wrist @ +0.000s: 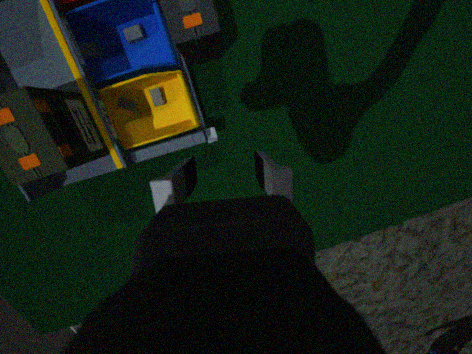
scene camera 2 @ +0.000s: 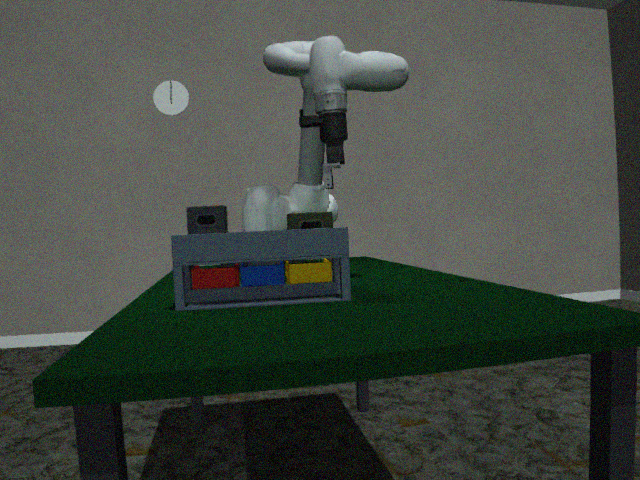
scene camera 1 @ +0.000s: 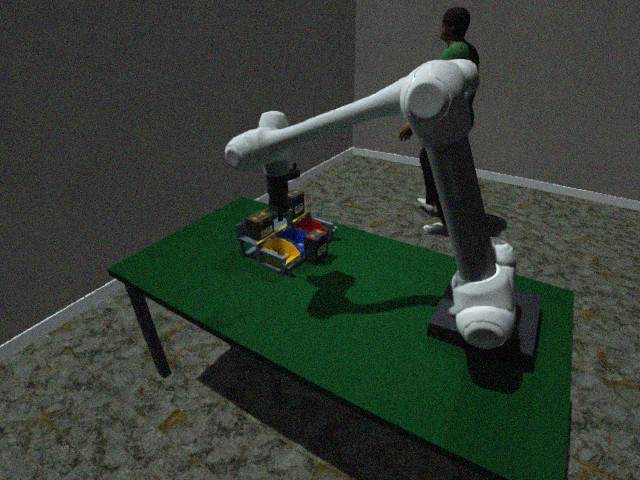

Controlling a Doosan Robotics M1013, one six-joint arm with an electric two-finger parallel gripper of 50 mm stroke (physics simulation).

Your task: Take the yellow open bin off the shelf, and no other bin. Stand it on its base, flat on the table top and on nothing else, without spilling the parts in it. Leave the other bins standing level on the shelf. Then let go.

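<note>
The yellow open bin sits in the end place of the grey shelf, beside the blue bin. Small grey parts show inside the yellow bin in the wrist view. The red bin is beyond the blue one. All three stand in a row on the shelf. My gripper is open and empty, pointing down above the shelf's height near its yellow-bin end. In the wrist view its fingertips appear beside the yellow bin, apart from it.
An olive case and a dark case stand on top at the shelf's back. Another dark case stands on the green table in front of the blue bin. A person stands behind the arm.
</note>
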